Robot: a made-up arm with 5 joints.
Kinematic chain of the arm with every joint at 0, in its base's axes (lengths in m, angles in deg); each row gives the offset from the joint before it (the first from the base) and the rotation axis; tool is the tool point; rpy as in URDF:
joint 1: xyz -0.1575 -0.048 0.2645 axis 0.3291 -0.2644 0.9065
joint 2: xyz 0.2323 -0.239 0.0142 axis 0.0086 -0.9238 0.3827
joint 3: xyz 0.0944 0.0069 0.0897 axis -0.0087 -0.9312 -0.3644
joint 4: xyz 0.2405 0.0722 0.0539 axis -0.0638 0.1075 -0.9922
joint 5: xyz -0.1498 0.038 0 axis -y
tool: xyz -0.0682 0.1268 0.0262 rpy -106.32 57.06 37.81
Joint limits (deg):
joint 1: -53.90..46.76
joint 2: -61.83..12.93
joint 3: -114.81..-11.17
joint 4: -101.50..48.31
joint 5: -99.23..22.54
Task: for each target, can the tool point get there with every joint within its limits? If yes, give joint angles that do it. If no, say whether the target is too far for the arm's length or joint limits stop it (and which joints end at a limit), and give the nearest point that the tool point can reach.
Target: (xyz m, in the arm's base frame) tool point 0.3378 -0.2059 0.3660
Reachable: yes | joints 19.90 -25.49 -42.71 -65.60 -29.91
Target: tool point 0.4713 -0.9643 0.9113
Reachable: no: too far | nearest point 0.1444 -0.5276 0.4702 | short by 0.702 m
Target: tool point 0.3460 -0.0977 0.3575
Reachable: yes | joints 14.32 -39.12 -42.95 -31.66 -54.85
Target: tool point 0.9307 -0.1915 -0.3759
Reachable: no: too far | nearest point 0.4788 -0.1529 -0.0054 | short by 0.586 m
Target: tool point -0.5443 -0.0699 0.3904
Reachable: no: joint limits stop it (at a limit: joint 1, joint 2, joint 3, joint 4, joint 5) | nearest point -0.1713 0.1088 0.3851 | short by 0.414 m
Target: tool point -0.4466 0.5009 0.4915
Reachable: no: joint limits stop it (at a limit: joint 1, joint 2, joint 4) | nearest point -0.0971 0.2360 0.4021 | short by 0.448 m
